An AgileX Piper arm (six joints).
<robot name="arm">
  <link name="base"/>
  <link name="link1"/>
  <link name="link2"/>
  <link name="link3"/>
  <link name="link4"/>
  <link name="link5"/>
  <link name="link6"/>
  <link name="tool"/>
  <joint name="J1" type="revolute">
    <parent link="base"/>
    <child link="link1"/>
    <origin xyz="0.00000 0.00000 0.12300" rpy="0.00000 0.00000 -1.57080"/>
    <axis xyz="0 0 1"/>
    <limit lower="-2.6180" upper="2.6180"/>
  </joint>
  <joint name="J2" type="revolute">
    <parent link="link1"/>
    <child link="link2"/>
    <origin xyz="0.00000 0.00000 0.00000" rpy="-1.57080 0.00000 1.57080"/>
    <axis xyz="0 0 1"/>
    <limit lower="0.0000" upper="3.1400"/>
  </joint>
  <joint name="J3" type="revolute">
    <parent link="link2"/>
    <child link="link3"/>
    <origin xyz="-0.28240 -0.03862 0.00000" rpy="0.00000 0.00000 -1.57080"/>
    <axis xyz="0 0 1"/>
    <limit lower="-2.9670" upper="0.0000"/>
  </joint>
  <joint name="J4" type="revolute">
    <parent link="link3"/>
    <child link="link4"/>
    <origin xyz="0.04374 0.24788 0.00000" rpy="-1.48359 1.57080 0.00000"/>
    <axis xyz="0 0 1"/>
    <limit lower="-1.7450" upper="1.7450"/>
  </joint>
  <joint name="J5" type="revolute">
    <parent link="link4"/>
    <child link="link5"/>
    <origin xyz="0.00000 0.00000 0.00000" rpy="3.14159 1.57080 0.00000"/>
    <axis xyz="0 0 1"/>
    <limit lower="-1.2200" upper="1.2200"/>
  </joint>
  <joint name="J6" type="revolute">
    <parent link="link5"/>
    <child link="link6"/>
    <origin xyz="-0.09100 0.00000 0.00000" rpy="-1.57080 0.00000 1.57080"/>
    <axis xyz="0 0 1"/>
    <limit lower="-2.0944" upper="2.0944"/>
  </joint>
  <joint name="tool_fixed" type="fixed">
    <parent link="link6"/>
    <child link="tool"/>
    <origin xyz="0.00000 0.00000 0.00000" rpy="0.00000 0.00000 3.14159"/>
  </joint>
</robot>
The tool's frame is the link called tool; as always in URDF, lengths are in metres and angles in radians.
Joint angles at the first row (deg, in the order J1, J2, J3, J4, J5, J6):
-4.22 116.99 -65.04 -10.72 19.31 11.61
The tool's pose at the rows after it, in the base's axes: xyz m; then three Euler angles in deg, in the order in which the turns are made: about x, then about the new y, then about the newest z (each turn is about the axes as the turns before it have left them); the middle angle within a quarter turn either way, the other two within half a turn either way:
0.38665 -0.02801 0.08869 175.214 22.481 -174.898
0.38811 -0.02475 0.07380 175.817 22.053 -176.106
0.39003 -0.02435 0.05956 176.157 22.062 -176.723
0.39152 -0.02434 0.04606 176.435 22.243 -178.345
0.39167 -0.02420 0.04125 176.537 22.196 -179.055
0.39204 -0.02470 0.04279 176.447 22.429 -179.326
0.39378 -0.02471 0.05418 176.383 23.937 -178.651
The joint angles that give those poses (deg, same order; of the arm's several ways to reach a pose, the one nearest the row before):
-3.41 119.66 -65.04 -10.17 17.87 9.79
-3.01 122.05 -65.10 -9.98 16.00 9.14
-3.01 124.45 -65.32 -10.20 13.83 8.95
-3.06 126.72 -65.53 -10.69 11.58 7.95
-3.06 127.51 -65.57 -10.88 10.89 7.49
-3.12 127.29 -65.59 -11.11 10.89 7.35
-3.12 125.59 -65.53 -10.70 11.01 7.54

